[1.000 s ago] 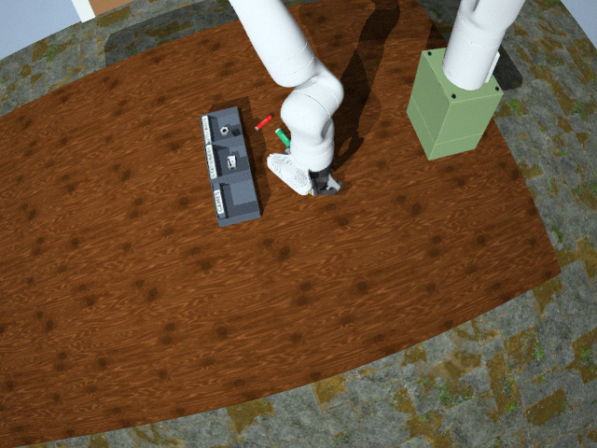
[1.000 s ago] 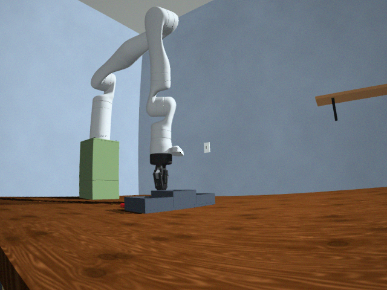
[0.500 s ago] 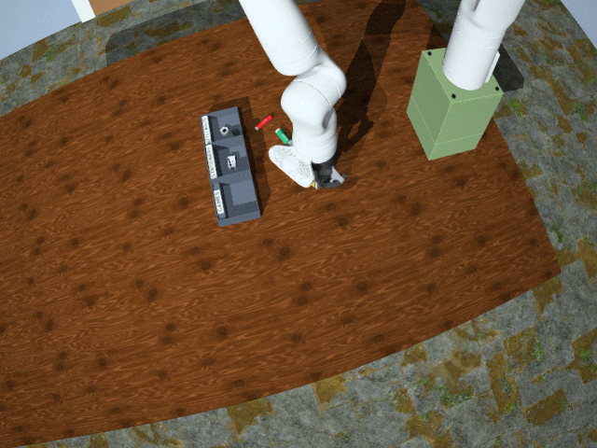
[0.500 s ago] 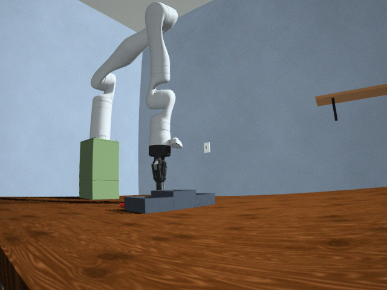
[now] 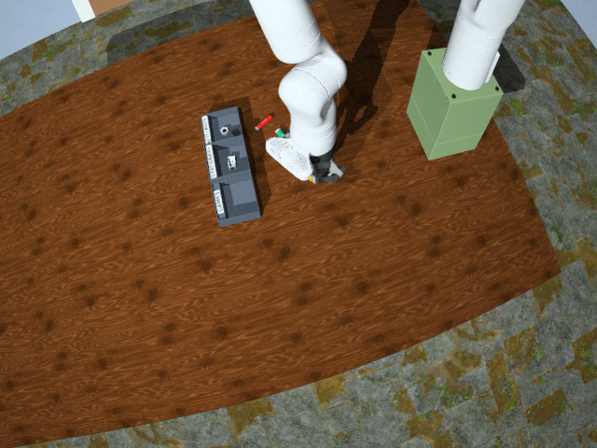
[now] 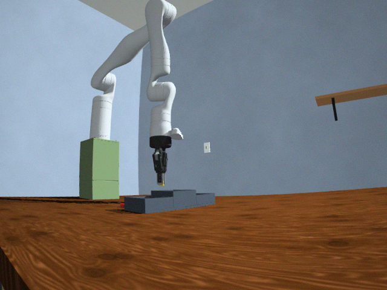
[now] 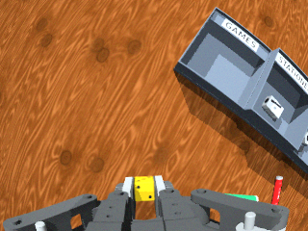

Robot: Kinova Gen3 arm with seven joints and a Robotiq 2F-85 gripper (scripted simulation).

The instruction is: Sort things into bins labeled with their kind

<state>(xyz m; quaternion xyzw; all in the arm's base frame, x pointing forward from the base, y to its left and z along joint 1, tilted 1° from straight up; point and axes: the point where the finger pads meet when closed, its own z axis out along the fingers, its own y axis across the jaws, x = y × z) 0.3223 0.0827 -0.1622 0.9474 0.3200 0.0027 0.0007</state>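
My hand is 15 cm short of the white domino, 9 cm to the left of it and 7 cm above it. From my hand the other things lie so: red marker: 7 cm ahead, 17 cm to the right, 8 cm below; then green marker: 3 cm ahead, 12 cm to the right, 7 cm below; then yellow die: 1 cm below.
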